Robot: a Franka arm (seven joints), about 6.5 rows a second.
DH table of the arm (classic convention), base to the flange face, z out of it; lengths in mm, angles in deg. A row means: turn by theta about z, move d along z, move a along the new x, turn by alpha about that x. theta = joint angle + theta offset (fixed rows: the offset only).
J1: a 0  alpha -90  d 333  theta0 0
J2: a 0  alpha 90  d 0  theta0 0
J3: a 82.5  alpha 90  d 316  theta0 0
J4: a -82.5  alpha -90  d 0  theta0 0
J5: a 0  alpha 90  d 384  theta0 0
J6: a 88  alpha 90  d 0  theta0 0
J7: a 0  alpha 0  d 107  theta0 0
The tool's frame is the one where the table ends.
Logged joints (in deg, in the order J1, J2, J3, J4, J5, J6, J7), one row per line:
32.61 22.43 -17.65 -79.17 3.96 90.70 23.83
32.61 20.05 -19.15 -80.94 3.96 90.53 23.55
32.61 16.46 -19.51 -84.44 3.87 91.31 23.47
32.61 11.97 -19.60 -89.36 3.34 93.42 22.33
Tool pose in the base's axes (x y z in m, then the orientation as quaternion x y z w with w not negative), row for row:
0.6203 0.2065 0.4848 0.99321 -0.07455 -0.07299 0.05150
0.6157 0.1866 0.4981 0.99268 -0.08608 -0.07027 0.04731
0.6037 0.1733 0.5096 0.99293 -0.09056 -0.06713 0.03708
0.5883 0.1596 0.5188 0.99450 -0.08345 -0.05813 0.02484
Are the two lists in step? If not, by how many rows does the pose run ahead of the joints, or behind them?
They are in step.
